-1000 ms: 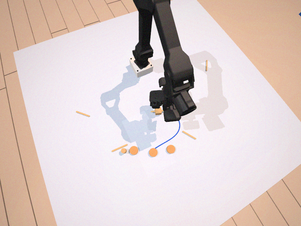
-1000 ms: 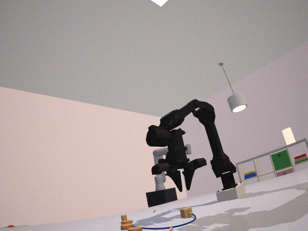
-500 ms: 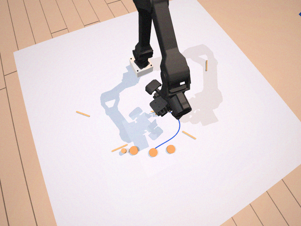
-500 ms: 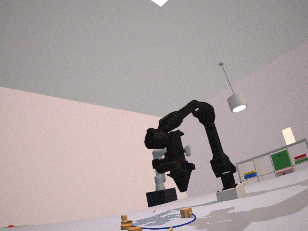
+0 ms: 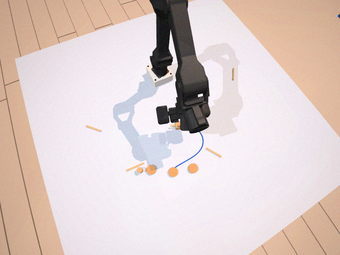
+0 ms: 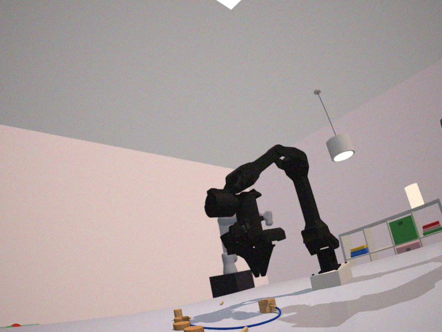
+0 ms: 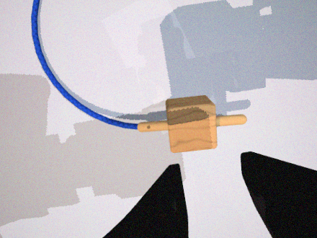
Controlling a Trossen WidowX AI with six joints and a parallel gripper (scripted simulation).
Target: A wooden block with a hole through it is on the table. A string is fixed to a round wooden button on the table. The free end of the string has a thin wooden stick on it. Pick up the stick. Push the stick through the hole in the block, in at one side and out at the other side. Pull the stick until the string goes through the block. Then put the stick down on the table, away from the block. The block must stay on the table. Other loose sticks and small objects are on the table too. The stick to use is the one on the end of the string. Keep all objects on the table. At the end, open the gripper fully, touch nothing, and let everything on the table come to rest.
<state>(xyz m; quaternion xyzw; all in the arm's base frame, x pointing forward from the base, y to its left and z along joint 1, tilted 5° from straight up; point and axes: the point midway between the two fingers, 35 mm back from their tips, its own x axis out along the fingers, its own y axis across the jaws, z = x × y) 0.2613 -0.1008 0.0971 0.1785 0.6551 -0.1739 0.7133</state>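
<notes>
The wooden block is 7 cm below my gripper tip. The rest, counted from my gripper tip: round wooden button: 14 cm ahead, 15 cm to the right, 8 cm below; thin stick: 1 cm to the left, 8 cm below.
</notes>
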